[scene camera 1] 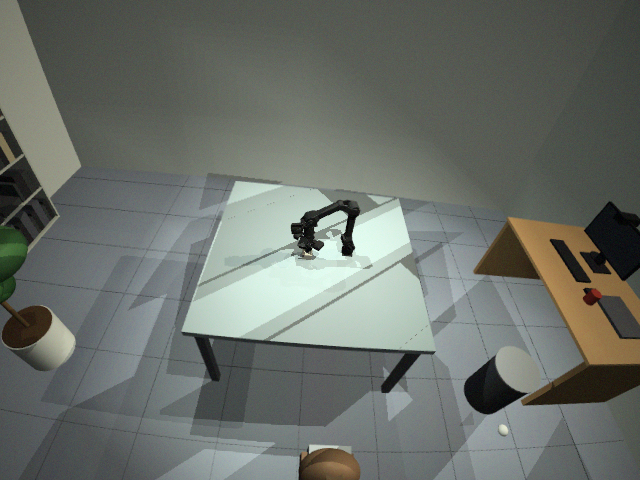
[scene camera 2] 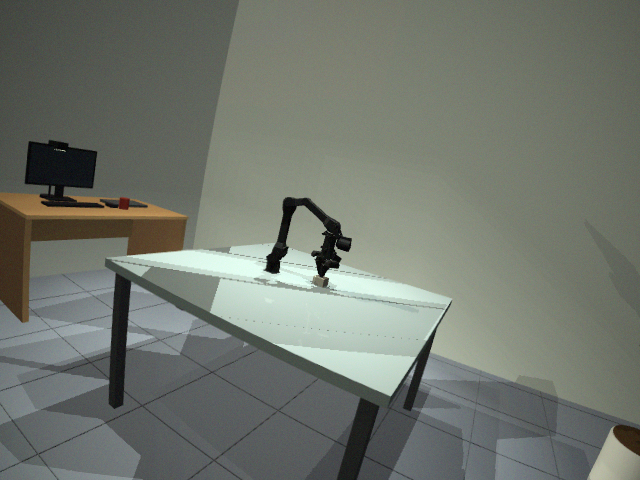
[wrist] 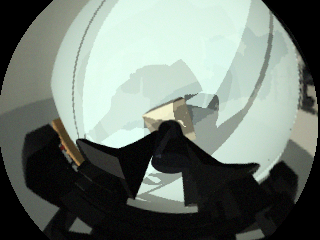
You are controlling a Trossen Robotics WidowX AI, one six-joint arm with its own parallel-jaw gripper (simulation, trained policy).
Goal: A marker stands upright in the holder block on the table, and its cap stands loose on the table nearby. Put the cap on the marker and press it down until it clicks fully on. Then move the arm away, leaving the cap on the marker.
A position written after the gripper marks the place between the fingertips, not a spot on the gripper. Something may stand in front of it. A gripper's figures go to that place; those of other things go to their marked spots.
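Labels:
The gripper [wrist: 168,135] is 10 cm from the lens, while a dark marker cap [wrist: 170,155] is 5 cm from the lens.

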